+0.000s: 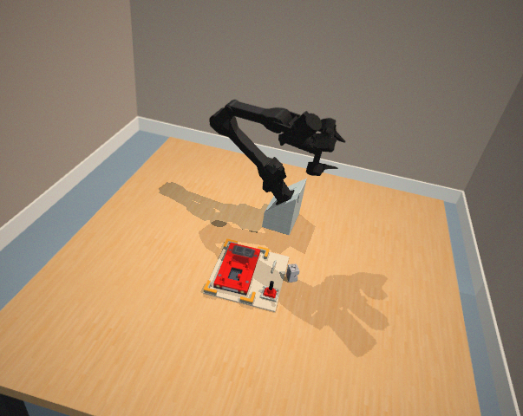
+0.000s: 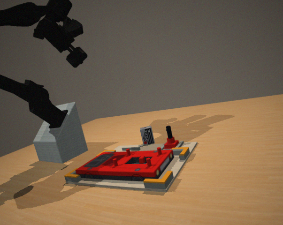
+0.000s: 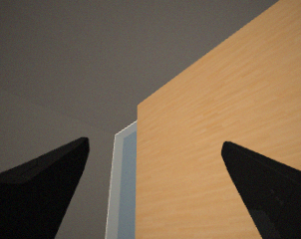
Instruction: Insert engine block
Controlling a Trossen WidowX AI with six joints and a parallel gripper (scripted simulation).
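Right now the grey engine block is 310 mm below my gripper tip, 280 mm ahead of it and 40 mm to the right of it. Also, from my gripper tip: pale base plate (330 mm below, 330 mm ahead, 190 mm to the right).
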